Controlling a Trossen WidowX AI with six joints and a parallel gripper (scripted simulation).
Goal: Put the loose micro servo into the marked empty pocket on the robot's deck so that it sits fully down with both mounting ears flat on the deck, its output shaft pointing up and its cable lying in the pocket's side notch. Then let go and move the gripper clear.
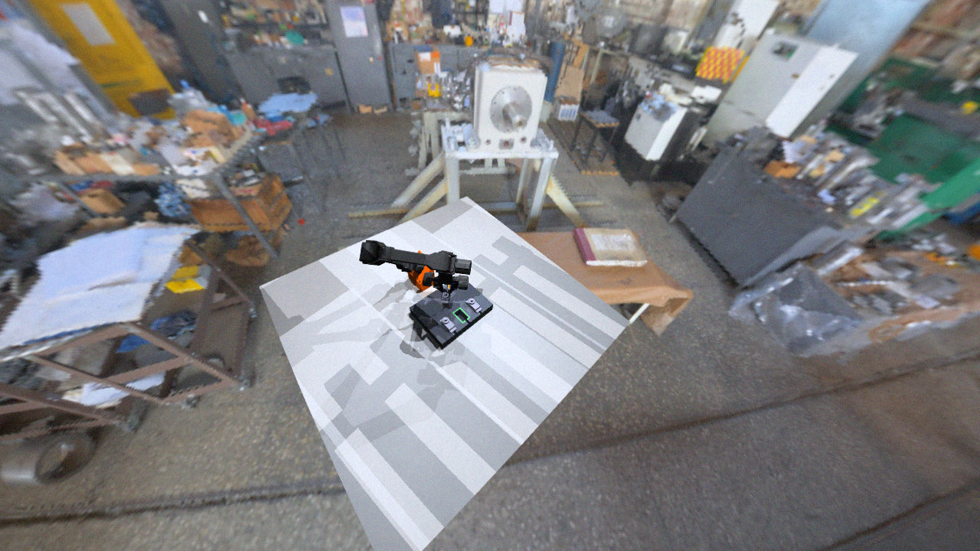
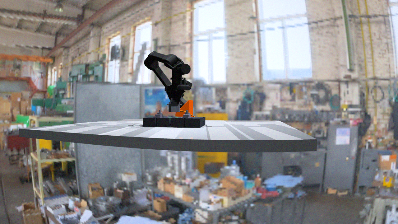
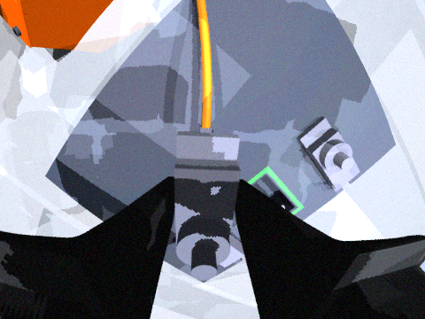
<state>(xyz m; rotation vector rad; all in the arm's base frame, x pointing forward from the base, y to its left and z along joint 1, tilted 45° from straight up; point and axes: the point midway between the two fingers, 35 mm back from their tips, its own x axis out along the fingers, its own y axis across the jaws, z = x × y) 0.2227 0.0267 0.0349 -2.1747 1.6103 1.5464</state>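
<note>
The dark deck lies 100 mm below my gripper tip and 10 mm behind it.
</note>
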